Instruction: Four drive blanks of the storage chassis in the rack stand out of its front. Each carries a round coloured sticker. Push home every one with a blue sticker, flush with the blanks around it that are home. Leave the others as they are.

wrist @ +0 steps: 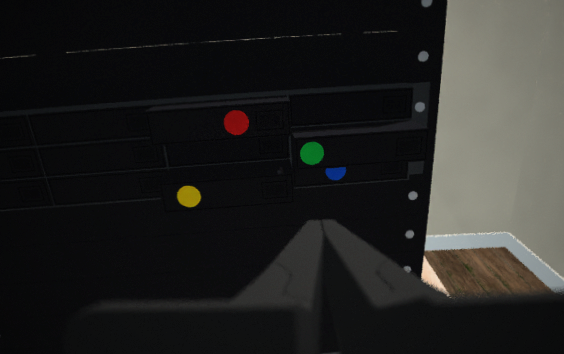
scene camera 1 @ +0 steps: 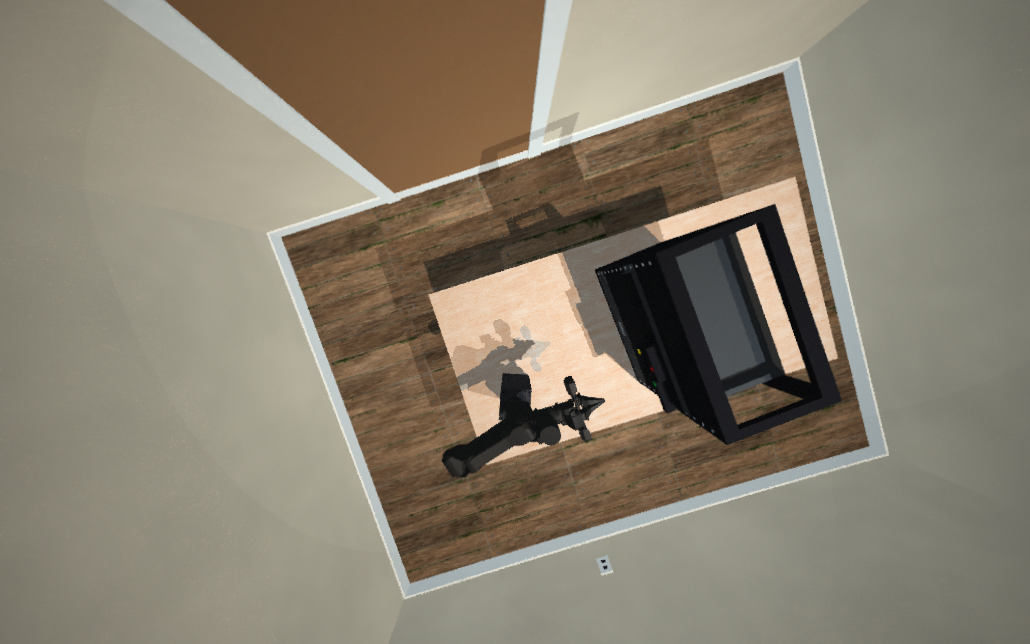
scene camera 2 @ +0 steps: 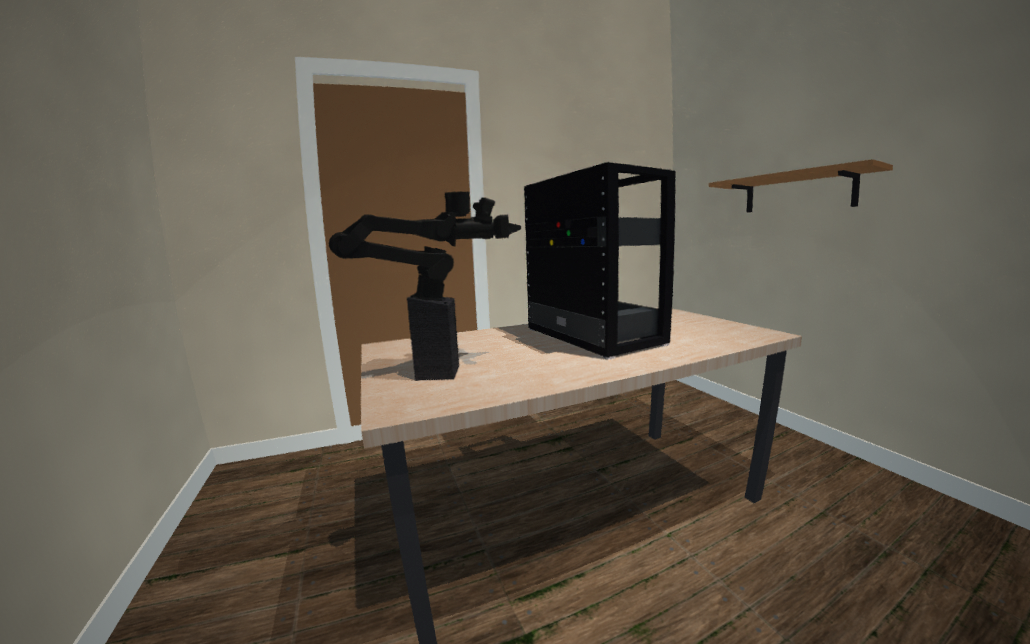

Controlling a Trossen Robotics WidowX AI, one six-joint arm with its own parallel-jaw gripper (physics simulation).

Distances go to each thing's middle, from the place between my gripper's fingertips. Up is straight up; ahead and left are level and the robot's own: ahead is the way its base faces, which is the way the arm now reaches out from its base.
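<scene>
My gripper is 120 mm above the rack (scene camera 1: pixel 692 296), 80 mm to the right of it and 350 mm short of it.
</scene>
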